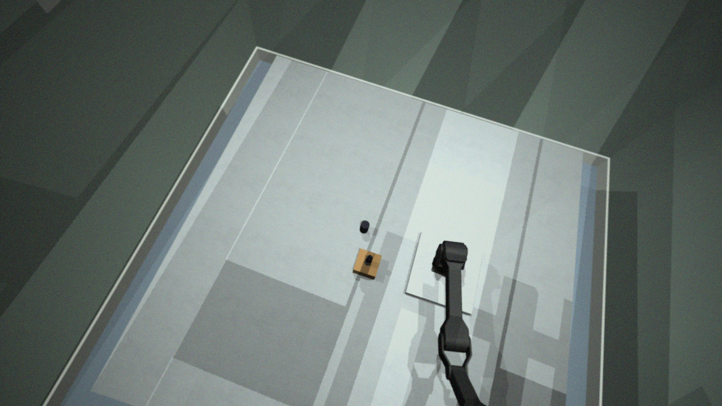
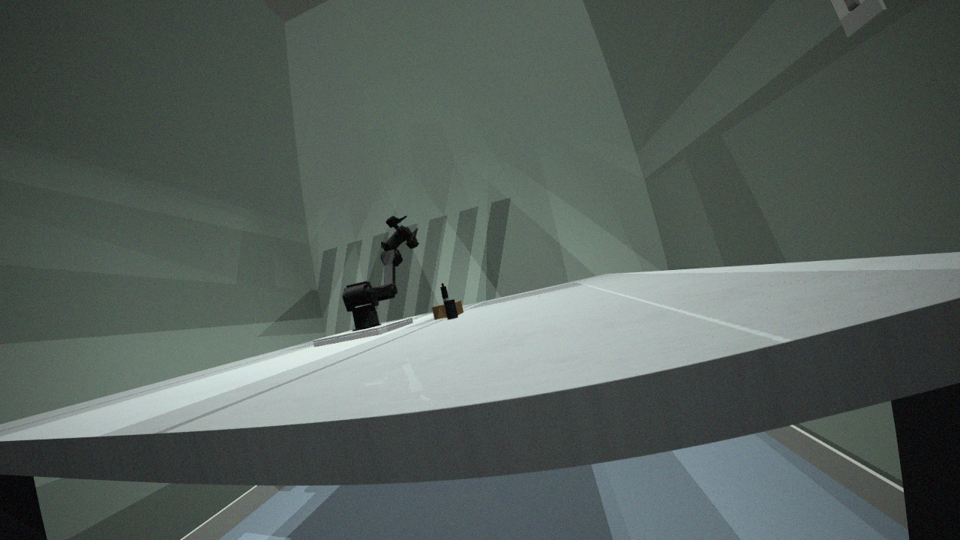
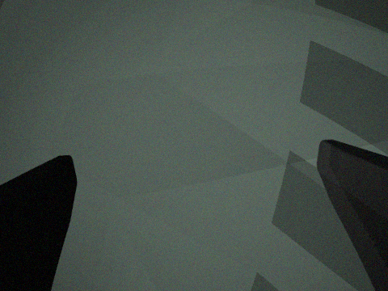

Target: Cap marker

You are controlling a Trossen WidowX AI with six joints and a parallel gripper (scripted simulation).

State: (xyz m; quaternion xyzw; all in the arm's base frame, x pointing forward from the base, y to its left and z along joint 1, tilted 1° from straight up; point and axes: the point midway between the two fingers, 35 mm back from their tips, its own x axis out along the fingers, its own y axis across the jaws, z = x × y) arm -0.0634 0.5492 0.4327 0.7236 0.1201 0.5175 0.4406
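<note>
Now: gripper tip 340 mm short of the dark cap, 600 mm to the left of it and 440 mm above it.
</note>
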